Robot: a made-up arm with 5 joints. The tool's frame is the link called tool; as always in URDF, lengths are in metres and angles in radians.
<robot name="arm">
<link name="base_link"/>
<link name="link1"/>
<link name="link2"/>
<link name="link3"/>
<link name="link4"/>
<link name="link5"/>
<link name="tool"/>
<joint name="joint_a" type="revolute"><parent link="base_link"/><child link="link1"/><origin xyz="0 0 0.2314" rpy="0 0 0"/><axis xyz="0 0 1"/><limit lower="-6.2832" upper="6.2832" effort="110" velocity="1.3"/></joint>
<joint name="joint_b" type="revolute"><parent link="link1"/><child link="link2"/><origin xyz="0 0 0" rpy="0 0 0"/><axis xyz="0 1 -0.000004"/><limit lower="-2.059" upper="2.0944" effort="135" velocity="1.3"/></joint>
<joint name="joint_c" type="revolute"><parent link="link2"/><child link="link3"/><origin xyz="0.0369 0 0.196" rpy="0 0 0"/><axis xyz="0 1 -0.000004"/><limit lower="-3.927" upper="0.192" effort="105" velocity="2.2"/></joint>
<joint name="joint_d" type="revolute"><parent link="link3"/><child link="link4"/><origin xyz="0.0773 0 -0.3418" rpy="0 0 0"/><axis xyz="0 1 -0.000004"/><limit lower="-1.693" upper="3.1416" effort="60" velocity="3"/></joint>
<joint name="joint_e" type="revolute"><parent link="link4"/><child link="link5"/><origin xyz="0.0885 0 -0.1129" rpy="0 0 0"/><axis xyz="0 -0.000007 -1"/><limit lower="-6.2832" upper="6.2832" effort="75" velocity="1.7"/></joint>
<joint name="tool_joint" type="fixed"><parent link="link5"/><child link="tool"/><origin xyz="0 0 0" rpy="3.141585 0 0"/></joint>
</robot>
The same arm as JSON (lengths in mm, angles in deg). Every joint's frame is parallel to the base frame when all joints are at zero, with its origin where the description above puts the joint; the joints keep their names.
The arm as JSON. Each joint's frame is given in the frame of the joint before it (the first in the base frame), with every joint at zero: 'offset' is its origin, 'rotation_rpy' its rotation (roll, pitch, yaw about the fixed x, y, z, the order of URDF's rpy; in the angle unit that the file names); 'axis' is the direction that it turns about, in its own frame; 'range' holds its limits. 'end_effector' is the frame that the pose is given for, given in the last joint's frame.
{"length_unit": "mm", "angle_unit": "deg", "chain": [
  {"id": "joint_a", "offset": [0.0, 0.0, 231.4], "rotation_rpy": [0.0, 0.0, 0.0], "axis": [0.0, 0.0, 1.0], "range": [-360.0, 360.0]},
  {"id": "joint_b", "offset": [0.0, 0.0, 0.0], "rotation_rpy": [0.0, 0.0, 0.0], "axis": [0.0, 1.0, 0.0], "range": [-117.97, 120.0]},
  {"id": "joint_c", "offset": [36.9, 0.0, 196.0], "rotation_rpy": [0.0, 0.0, 0.0], "axis": [0.0, 1.0, 0.0], "range": [-225.0, 11.0]},
  {"id": "joint_d", "offset": [77.3, 0.0, -341.8], "rotation_rpy": [0.0, 0.0, 0.0], "axis": [0.0, 1.0, 0.0], "range": [-97.0, 180.0]},
  {"id": "joint_e", "offset": [88.5, 0.0, -112.9], "rotation_rpy": [0.0, 0.0, 0.0], "axis": [0.0, 0.0, -1.0], "range": [-360.0, 360.0]}
], "end_effector": {"offset": [0.0, 0.0, 0.0], "rotation_rpy": [180.0, 0.0, 0.0]}}

